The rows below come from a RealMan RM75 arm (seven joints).
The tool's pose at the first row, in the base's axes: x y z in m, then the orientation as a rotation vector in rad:
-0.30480, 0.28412, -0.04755, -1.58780, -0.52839, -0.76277
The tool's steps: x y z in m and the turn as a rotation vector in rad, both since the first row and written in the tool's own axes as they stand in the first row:
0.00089, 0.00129, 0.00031, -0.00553, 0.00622, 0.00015
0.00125, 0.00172, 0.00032, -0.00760, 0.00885, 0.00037
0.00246, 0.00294, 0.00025, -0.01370, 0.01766, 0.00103
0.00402, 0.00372, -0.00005, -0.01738, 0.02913, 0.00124
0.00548, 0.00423, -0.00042, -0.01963, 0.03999, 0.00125
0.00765, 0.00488, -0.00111, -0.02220, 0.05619, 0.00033
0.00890, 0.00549, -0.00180, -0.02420, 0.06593, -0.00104
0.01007, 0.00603, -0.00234, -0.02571, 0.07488, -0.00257
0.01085, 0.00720, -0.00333, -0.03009, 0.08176, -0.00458
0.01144, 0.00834, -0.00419, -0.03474, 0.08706, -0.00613
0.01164, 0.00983, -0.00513, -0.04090, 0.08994, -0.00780
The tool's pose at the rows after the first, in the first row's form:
-0.30322, 0.28414, -0.04779, -1.59009, -0.52205, -0.76943
-0.30267, 0.28405, -0.04783, -1.59083, -0.51931, -0.77202
-0.30099, 0.28368, -0.04777, -1.59250, -0.51047, -0.78046
-0.29943, 0.28313, -0.04715, -1.59061, -0.50080, -0.79032
-0.29814, 0.28256, -0.04641, -1.58762, -0.49218, -0.79933
-0.29633, 0.28159, -0.04524, -1.58221, -0.48033, -0.81313
-0.29516, 0.28070, -0.04471, -1.57922, -0.47372, -0.82220
-0.29408, 0.27998, -0.04420, -1.57609, -0.46797, -0.83059
-0.29289, 0.27875, -0.04438, -1.57649, -0.46320, -0.83889
-0.29183, 0.27768, -0.04469, -1.57794, -0.45912, -0.84576
-0.29080, 0.27649, -0.04551, -1.58191, -0.45641, -0.85149

